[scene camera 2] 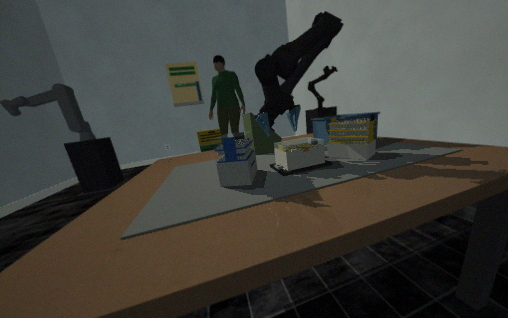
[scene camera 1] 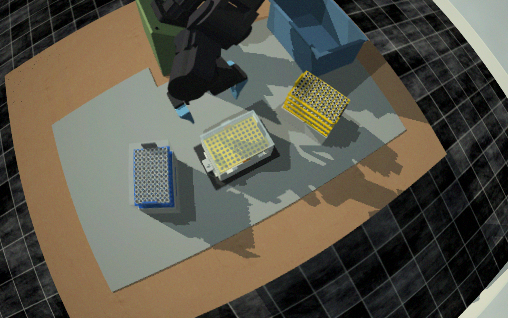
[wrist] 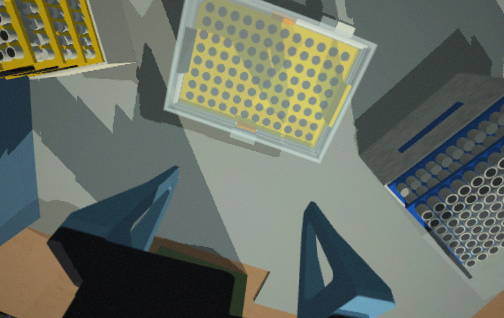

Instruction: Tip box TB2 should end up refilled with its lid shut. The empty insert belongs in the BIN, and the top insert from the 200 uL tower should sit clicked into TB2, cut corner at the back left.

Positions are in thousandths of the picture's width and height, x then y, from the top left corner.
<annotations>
my gripper: scene camera 2 556, 423; scene camera 1 420, 344; wrist 485, 599
</annotations>
